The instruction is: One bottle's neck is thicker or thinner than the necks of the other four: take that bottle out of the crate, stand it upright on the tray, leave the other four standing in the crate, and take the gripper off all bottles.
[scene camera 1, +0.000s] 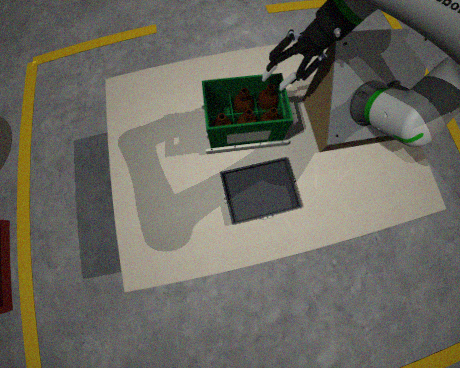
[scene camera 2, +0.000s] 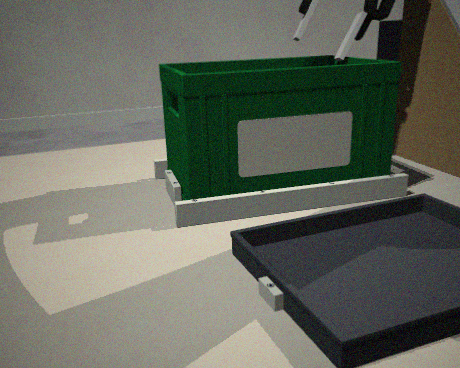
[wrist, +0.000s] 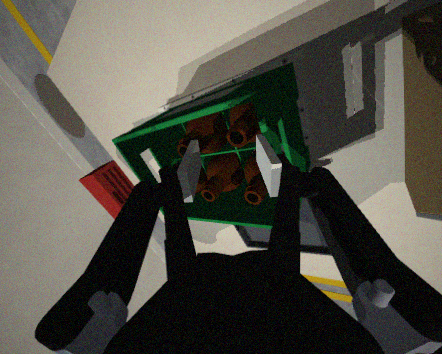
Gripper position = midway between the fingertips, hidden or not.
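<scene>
Pale grey frame (scene camera 2: 253, 204) visible. My gripper (scene camera 1: 272, 82) (wrist: 227, 150) visible as well.
</scene>
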